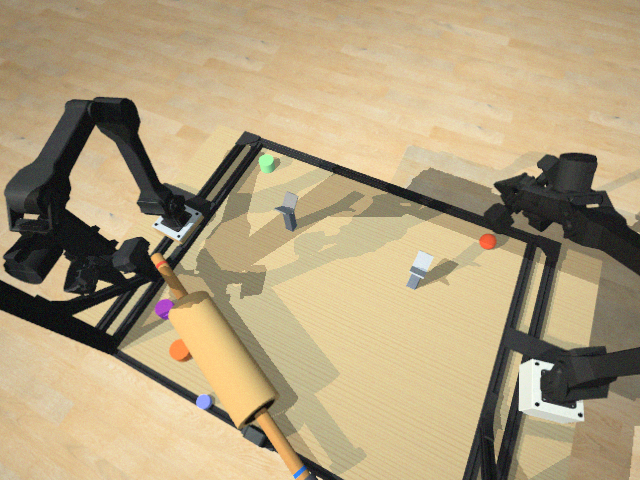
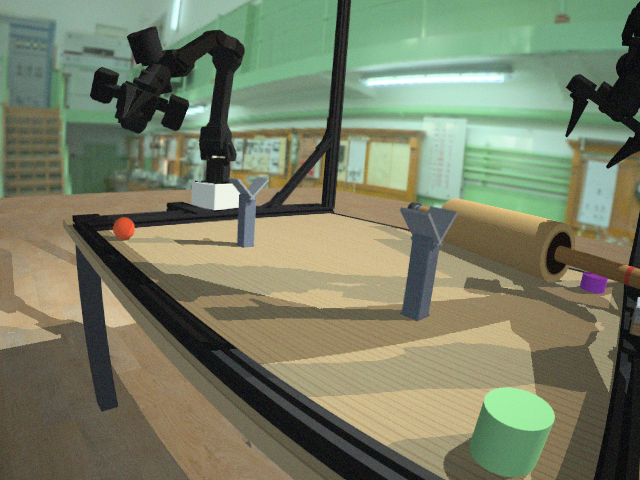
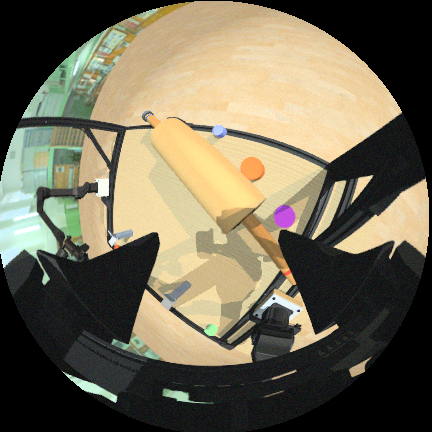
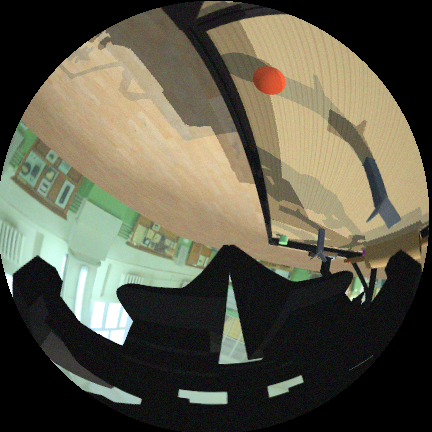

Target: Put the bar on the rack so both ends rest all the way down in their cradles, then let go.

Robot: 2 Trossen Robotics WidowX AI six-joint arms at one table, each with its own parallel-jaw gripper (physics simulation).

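Frame: origin at the left arm's base, x ahead, y left, z up, level; millimetres.
Where they show: left gripper, fingertip midpoint: (image 1: 142,283) (image 2: 586,152) (image 3: 219,237) (image 4: 364,295); right gripper, fingertip midpoint: (image 1: 494,184) (image 2: 123,120) (image 4: 227,249); left arm's base, link origin: (image 1: 176,219) (image 3: 276,313) (image 4: 326,257); right arm's base, link origin: (image 1: 557,388) (image 2: 217,182) (image 3: 96,186).
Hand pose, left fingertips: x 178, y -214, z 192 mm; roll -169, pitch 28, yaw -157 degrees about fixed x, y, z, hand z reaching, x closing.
Observation:
Things, the pixels of their top centre, and the offset from my left fingertips. Level surfaces: height alone.
- table, surface height: 237 mm down
- green cylinder, top centre: (image 2: 519,407) (image 1: 266,160) (image 3: 208,332) 201 mm down, 74 mm back, 515 mm left
- red ball, top centre: (image 4: 268,82) (image 2: 123,217) (image 1: 490,237) 195 mm down, 606 mm ahead, 557 mm left
- lilac, top centre: (image 1: 203,401) (image 3: 217,129) 217 mm down, 169 mm ahead, 133 mm right
The bar is a wooden rolling pin (image 1: 223,357) (image 2: 499,238) (image 3: 205,173) (image 4: 386,245). It lies flat on the table (image 1: 375,362) near the front left corner, with its blue-banded handle past the front edge. The rack is two grey Y-topped posts, one at the back (image 1: 288,210) (image 2: 424,267) (image 3: 176,294) and one towards the right (image 1: 419,269) (image 2: 247,214) (image 4: 381,193); both cradles are empty. My left gripper (image 3: 219,237) (image 1: 125,259) is open and empty, high over the table's left edge near the red-banded handle. My right gripper (image 1: 501,202) (image 2: 134,107) (image 4: 227,249) is shut on nothing, raised beyond the far right corner.
A green cylinder (image 1: 267,163) (image 2: 510,430) stands at the back corner and a red ball (image 1: 488,241) (image 2: 124,228) (image 4: 268,80) near the right gripper. Purple (image 1: 164,309), orange (image 1: 179,350) and lilac (image 1: 204,401) discs lie beside the bar. A black frame (image 1: 385,183) rims the table.

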